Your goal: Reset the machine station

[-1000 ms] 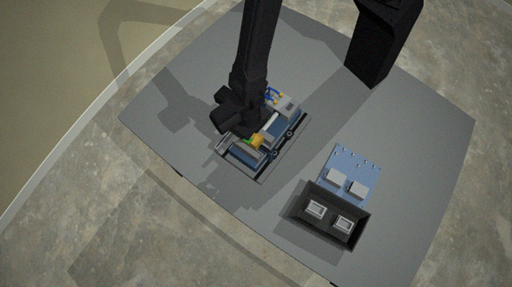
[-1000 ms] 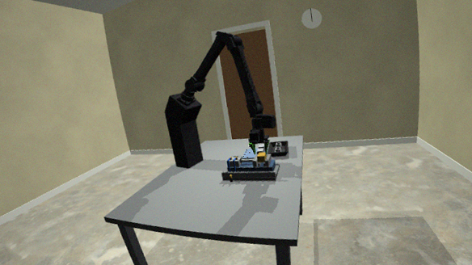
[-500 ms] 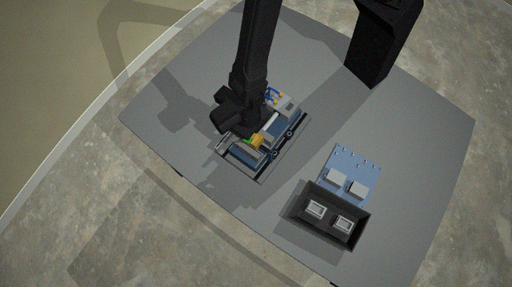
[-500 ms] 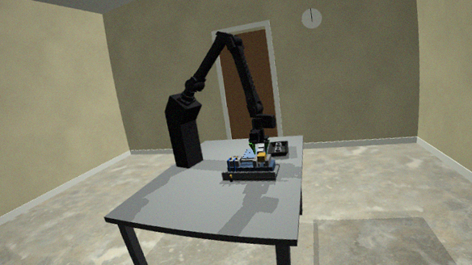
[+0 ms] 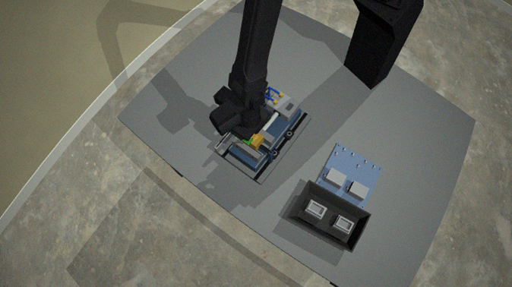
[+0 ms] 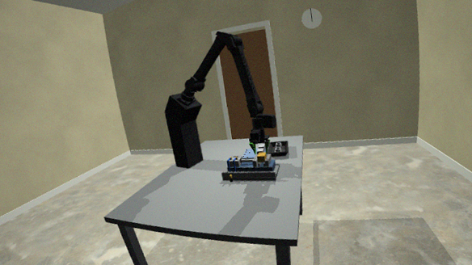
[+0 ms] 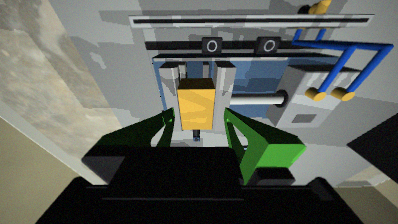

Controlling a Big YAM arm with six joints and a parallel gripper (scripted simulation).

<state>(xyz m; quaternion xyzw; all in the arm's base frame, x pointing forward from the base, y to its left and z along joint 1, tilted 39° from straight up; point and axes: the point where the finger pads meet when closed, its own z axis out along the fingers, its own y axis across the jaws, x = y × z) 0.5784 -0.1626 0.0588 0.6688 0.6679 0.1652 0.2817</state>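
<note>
Now: the yellow brass blank 30 mm below my hand. Round my hand: moving jaw 30 mm behind, 10 mm to the left, 50 mm below; then fixed jaw 40 mm ahead, 50 mm below; then white rod 80 mm behind, 10 mm to the left, 50 mm below.
</note>
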